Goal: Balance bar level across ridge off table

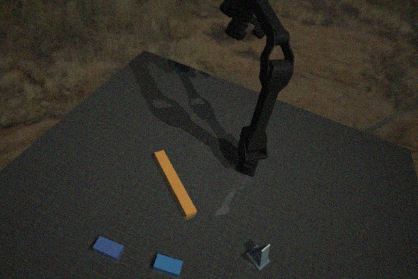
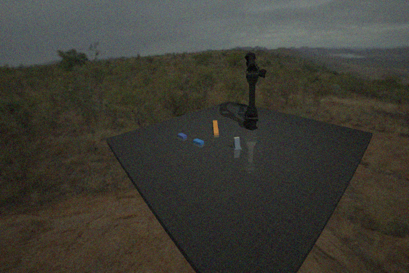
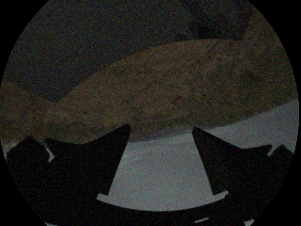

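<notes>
Right now the orange bar is 56 cm ahead of my gripper tip, 1 cm to the right of it and 30 cm below it.
</notes>
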